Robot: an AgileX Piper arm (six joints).
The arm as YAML. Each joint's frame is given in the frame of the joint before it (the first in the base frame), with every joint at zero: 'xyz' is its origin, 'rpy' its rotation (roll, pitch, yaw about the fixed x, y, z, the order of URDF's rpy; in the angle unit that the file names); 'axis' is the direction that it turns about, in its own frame. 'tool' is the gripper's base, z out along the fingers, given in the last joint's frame.
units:
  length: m
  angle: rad
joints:
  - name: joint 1
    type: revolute
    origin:
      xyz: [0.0, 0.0, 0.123]
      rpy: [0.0, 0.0, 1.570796]
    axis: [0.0, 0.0, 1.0]
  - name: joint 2
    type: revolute
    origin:
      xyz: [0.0, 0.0, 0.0]
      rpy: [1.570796, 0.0, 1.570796]
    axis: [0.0, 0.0, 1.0]
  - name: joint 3
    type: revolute
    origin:
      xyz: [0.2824, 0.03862, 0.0]
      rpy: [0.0, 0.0, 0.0]
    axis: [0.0, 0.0, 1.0]
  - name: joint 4
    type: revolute
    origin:
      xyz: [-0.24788, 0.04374, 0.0]
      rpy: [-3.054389, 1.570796, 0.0]
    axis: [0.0, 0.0, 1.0]
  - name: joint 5
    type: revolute
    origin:
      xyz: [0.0, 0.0, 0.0]
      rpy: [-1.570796, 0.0, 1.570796]
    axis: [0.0, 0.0, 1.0]
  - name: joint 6
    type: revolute
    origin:
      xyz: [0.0, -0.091, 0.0]
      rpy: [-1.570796, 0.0, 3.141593]
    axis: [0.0, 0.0, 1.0]
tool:
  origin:
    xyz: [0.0, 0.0, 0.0]
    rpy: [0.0, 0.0, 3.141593]
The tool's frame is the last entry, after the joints.
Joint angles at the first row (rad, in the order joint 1, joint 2, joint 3, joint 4, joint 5, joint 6):
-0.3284 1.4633 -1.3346 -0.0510 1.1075 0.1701
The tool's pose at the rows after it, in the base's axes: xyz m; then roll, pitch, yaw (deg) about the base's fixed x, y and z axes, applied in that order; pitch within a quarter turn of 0, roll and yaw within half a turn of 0:
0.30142 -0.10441 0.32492 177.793 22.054 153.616
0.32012 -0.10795 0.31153 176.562 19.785 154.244
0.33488 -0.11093 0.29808 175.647 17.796 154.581
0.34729 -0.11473 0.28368 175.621 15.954 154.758
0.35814 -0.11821 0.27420 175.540 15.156 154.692
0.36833 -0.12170 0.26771 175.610 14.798 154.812
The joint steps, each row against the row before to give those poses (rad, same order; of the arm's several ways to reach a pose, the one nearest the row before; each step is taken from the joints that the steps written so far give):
-0.0021 0.0876 -0.0539 0.0393 0.0015 -0.0444
0.0000 0.0782 -0.0434 0.0334 0.0022 -0.0233
0.0000 0.0652 -0.0320 0.0241 -0.0001 -0.0149
0.0000 0.0600 -0.0254 0.0054 -0.0025 -0.0044
0.0000 0.0485 -0.0307 0.0030 -0.0042 0.0000
0.0000 0.0437 -0.0372 0.0000 0.0000 -0.0018

